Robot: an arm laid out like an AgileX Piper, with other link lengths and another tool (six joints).
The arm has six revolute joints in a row. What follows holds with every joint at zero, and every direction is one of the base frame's.
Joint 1 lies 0.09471 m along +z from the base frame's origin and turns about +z.
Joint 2 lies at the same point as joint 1 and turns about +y.
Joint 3 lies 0.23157 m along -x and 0.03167 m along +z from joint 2 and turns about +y.
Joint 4 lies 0.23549 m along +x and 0.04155 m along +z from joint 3 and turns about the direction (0.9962, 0, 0.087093).
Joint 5 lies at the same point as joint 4 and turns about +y.
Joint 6 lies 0.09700 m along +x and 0.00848 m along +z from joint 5 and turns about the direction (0.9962, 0, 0.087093).
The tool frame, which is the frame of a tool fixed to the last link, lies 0.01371 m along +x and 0.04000 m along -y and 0.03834 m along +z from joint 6; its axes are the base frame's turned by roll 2.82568, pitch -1.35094 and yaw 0.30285 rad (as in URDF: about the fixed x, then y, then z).
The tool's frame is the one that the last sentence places.
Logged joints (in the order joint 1, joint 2, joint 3, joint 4, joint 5, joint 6), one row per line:
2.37, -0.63, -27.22, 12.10, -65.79, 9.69
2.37, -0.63, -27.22, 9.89, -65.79, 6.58
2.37, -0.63, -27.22, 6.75, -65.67, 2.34
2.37, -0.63, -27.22, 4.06, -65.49, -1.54
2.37, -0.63, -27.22, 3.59, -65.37, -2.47
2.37, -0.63, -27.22, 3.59, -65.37, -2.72
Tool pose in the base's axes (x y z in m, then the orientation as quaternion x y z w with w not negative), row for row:
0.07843, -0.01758, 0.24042, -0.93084, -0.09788, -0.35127, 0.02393
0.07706, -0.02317, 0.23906, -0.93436, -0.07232, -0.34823, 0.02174
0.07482, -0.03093, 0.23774, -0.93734, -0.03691, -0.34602, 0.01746
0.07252, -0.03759, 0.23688, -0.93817, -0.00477, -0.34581, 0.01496
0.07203, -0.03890, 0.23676, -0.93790, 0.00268, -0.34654, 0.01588
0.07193, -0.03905, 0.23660, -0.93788, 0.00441, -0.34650, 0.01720
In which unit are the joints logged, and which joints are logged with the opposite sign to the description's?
The joints are logged in degrees. Opposite sign: joint 1, joint 5, joint 6.
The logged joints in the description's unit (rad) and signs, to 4 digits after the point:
-0.0414, -0.0110, -0.4751, 0.2112, 1.1483, -0.1691
-0.0414, -0.0110, -0.4751, 0.1726, 1.1483, -0.1148
-0.0414, -0.0110, -0.4751, 0.1178, 1.1462, -0.0408
-0.0414, -0.0110, -0.4751, 0.0709, 1.1430, 0.0269
-0.0414, -0.0110, -0.4751, 0.0627, 1.1409, 0.0431
-0.0414, -0.0110, -0.4751, 0.0627, 1.1409, 0.0475

